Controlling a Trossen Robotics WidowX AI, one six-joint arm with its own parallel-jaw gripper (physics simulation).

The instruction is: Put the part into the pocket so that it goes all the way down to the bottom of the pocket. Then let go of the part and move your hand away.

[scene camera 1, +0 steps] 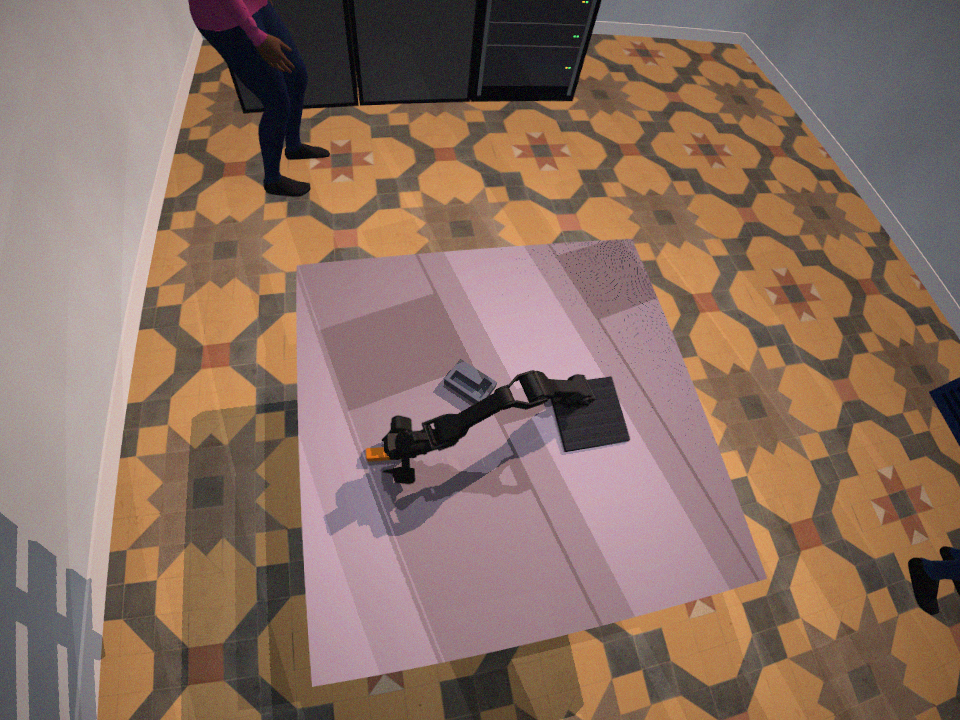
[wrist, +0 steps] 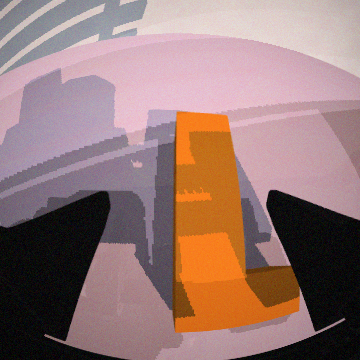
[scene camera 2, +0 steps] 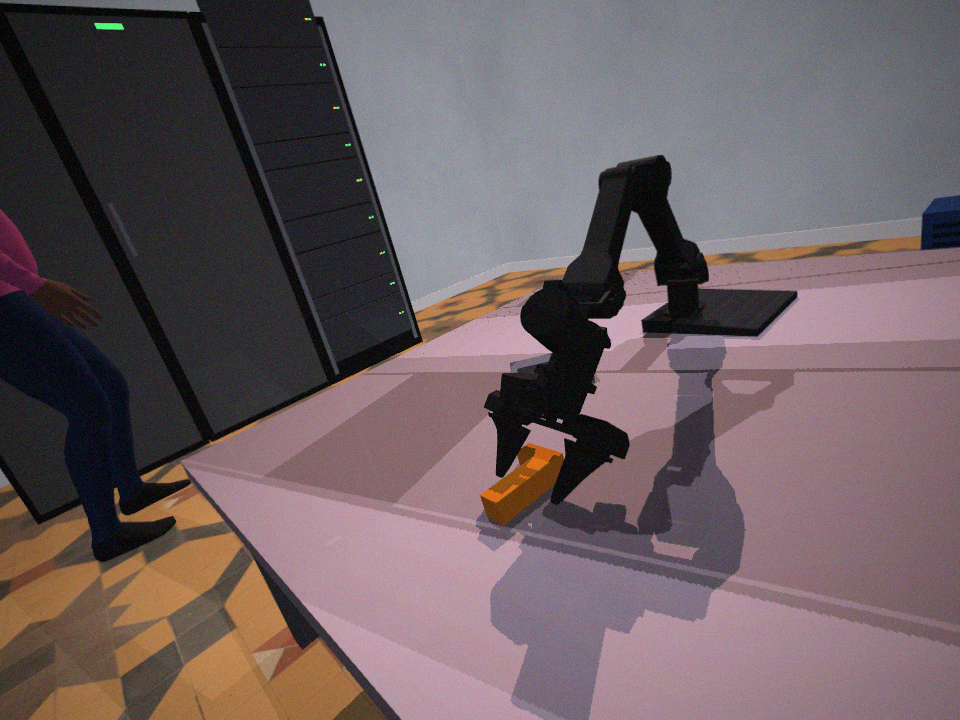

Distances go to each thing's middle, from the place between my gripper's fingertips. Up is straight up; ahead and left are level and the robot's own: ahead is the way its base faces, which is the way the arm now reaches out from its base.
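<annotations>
My hand 1 cm past the orange L-shaped block [scene camera 2: 539, 468], 2 cm to the left of it. Grey pocket block [scene camera 1: 469, 382] 32 cm behind my hand, 14 cm to the right of it.
</annotations>
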